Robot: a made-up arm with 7 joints.
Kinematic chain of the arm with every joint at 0, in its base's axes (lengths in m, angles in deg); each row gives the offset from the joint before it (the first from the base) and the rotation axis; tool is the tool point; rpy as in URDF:
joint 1: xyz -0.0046 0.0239 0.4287 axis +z
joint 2: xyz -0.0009 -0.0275 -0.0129 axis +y
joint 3: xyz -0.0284 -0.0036 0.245 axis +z
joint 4: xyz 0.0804 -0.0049 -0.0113 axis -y
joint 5: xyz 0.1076 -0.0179 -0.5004 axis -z
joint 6: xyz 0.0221 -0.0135 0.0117 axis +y
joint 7: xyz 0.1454 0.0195 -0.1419 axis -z
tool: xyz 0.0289 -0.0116 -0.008 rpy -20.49 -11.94 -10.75
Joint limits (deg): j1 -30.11..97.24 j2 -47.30..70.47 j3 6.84..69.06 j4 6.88..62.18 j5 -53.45..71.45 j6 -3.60..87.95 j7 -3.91..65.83
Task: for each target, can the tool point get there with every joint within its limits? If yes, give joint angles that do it. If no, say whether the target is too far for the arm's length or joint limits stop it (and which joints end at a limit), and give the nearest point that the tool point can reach.
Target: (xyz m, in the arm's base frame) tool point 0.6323 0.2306 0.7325
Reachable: yes | joints -3.09 -20.91 24.29 53.13 5.16 4.38 12.95
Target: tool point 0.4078 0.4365 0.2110
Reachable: yes | joints 28.41 -9.29 26.53 33.34 50.10 42.17 17.97
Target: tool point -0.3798 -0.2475 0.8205
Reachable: no: joint limits stop it (at a limit: joint 1, joint 2, joint 4, joint 6, joint 7) | nearest point -0.6952 -0.0464 0.7571 | short by 0.379 m
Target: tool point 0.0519 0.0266 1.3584
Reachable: no: joint limits stop it (at a limit: joint 2, joint 3, joint 4, joint 6, joint 7) | nearest point 0.3446 0.0406 1.1162 | short by 0.380 m
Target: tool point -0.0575 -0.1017 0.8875
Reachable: no: joint limits stop it (at a limit: joint 1, joint 2, joint 3, joint 4, joint 6) | nearest point 0.2793 -0.2711 1.0371 | short by 0.406 m
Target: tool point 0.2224 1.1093 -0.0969
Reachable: no: too far | nearest point 0.1415 0.7226 0.0856 | short by 0.435 m
